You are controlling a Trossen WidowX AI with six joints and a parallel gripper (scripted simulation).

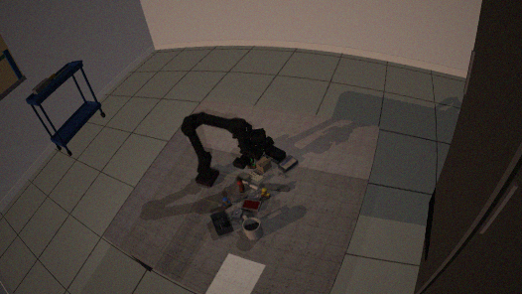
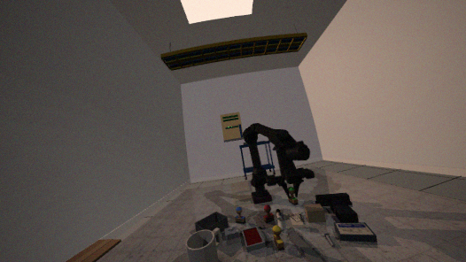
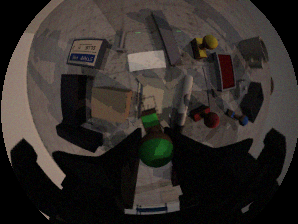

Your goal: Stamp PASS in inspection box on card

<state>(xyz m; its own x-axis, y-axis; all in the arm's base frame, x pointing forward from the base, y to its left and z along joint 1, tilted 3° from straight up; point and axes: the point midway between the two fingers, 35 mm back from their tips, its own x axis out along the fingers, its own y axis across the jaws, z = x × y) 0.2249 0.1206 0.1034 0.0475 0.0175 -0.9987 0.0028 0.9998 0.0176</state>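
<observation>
Right now the pale card is 10 mm ahead of my gripper tip, 10 mm to the right of it and 90 mm below it. The rest, counted from my gripper tip: cardboard box: 20 mm ahead, 70 mm to the left, 60 mm below; red-knobbed stamp: 10 mm behind, 110 mm to the right, 70 mm below; green-knobbed stamp: right at my gripper tip.
</observation>
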